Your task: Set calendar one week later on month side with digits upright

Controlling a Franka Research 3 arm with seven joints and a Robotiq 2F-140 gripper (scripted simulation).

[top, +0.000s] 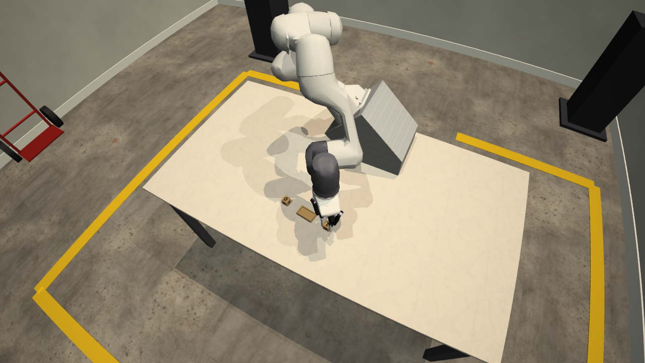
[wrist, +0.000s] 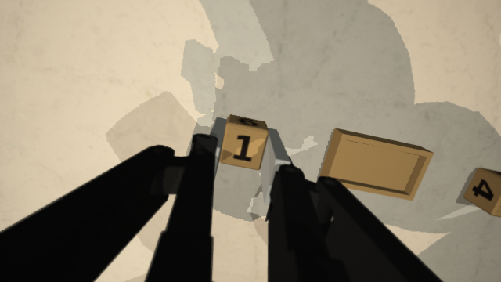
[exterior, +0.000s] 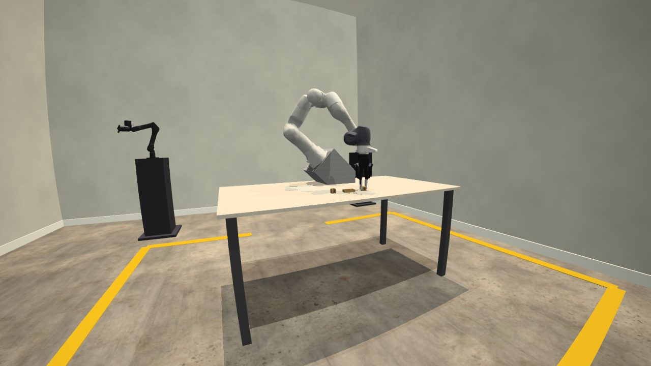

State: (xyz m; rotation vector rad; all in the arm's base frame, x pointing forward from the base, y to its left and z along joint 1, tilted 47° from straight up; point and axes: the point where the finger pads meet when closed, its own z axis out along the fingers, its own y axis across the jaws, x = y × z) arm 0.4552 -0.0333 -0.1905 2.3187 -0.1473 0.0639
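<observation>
Now: hand 3 cm past the wooden digit cube, 21 cm to the left of it and 3 cm above it. Round my hand: wooden tray 1 cm behind, 11 cm to the right, 3 cm below.
</observation>
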